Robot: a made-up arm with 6 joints.
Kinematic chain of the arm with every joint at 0, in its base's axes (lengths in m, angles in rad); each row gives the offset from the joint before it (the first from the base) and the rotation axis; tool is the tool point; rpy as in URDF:
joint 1: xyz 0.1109 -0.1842 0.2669 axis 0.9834 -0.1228 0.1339
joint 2: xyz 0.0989 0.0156 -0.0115 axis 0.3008 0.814 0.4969
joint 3: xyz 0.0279 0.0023 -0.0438 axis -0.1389 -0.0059 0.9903
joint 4: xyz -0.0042 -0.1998 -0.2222 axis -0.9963 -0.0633 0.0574
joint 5: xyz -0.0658 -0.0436 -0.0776 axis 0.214 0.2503 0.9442
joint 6: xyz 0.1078 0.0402 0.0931 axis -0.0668 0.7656 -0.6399
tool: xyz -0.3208 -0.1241 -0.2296 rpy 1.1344 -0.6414 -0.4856
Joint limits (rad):
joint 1: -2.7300..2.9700
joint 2: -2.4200..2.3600
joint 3: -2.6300..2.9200
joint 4: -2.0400..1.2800
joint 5: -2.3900..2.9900
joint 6: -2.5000..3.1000
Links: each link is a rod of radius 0.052 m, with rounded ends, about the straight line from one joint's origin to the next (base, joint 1, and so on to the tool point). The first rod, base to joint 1, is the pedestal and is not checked.
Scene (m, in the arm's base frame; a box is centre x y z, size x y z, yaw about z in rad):
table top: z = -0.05
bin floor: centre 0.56 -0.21 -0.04 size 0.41 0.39 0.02 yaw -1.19
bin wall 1: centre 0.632 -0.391 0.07 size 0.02 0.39 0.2 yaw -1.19
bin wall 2: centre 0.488 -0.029 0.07 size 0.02 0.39 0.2 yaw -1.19
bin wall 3: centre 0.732 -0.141 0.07 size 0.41 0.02 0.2 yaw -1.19
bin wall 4: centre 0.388 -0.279 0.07 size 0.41 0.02 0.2 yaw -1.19
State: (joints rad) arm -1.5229 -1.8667 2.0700 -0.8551 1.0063 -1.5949
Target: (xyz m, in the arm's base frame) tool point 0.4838 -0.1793 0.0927
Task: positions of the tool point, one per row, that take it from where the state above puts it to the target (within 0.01 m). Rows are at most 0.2 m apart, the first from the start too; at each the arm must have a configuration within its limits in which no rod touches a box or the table.
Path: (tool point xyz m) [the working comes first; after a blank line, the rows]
Joints at the target: -1.3119 -1.7820 1.8114 -1.5028 0.6890 -2.3187
Straight joint move there: touches bin wall 4.

1: 0.4872 -0.4163 0.3761
2: 0.5876 -0.2837 0.2906
3: 0.5382 -0.2565 0.1724
4: 0.4838 -0.1793 0.0927

